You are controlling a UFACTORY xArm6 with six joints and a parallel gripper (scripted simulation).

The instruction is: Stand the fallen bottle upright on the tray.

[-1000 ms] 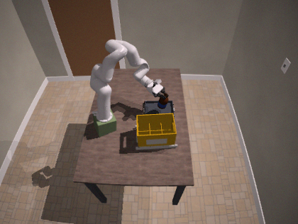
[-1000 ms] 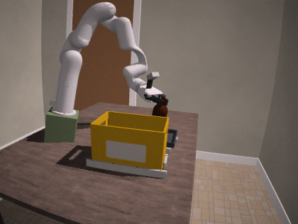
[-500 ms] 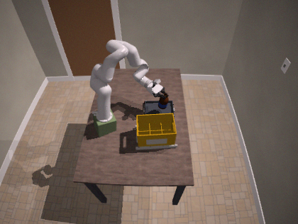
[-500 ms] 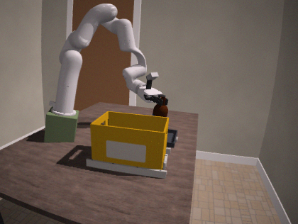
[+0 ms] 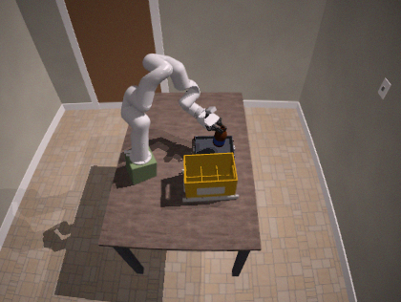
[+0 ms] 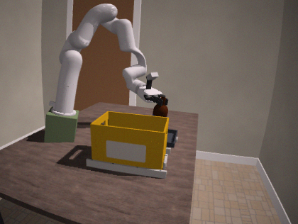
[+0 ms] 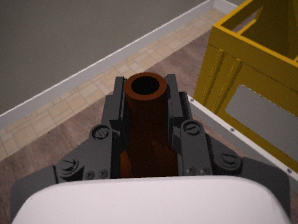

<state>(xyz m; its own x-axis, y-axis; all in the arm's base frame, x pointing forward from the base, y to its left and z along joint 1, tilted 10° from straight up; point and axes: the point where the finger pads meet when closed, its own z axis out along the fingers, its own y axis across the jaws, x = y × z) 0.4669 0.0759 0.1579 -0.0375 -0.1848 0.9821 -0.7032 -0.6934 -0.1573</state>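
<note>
My gripper is now 60 mm above the bottle. From my hand the other things lie so: yellow crate (100 mm behind, 240 mm to the right, 130 mm below); tray (40 mm behind, 30 mm to the left, 200 mm below).
</note>
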